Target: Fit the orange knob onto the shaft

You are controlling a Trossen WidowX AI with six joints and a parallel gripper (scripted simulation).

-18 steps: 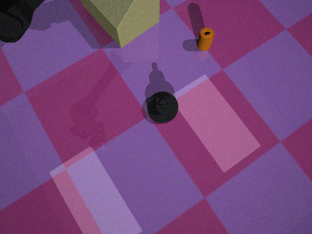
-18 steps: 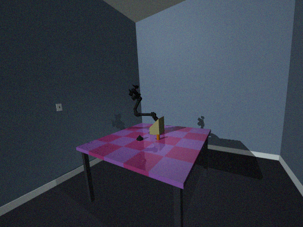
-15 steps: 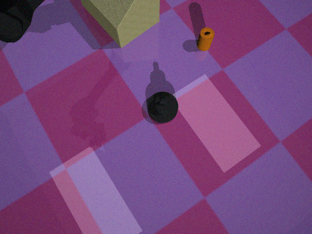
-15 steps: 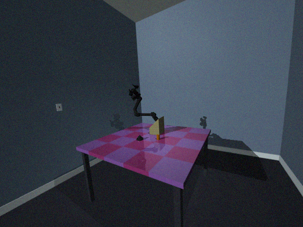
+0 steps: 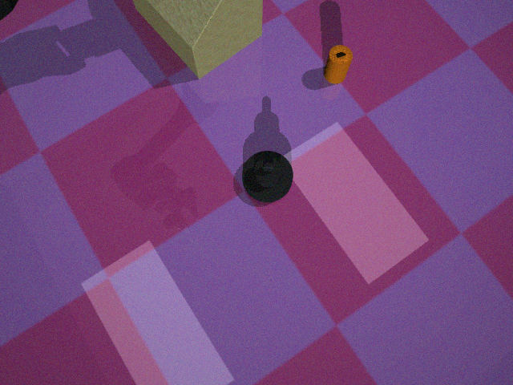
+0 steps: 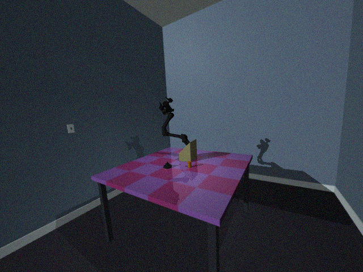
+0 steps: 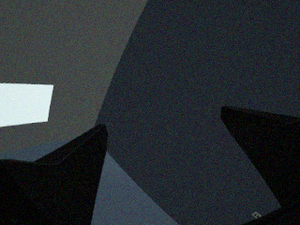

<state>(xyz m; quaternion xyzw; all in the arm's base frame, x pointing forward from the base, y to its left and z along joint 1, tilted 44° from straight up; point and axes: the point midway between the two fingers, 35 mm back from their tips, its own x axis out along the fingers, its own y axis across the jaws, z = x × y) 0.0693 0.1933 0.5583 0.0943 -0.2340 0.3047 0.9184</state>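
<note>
Now: gripper tip 70 cm above the orange knob, 37 cm to the right of it and 9 cm short of it. Round my gripper tip: dark round pedestal 70 cm below, 19 cm ahead, 15 cm to the left.
</note>
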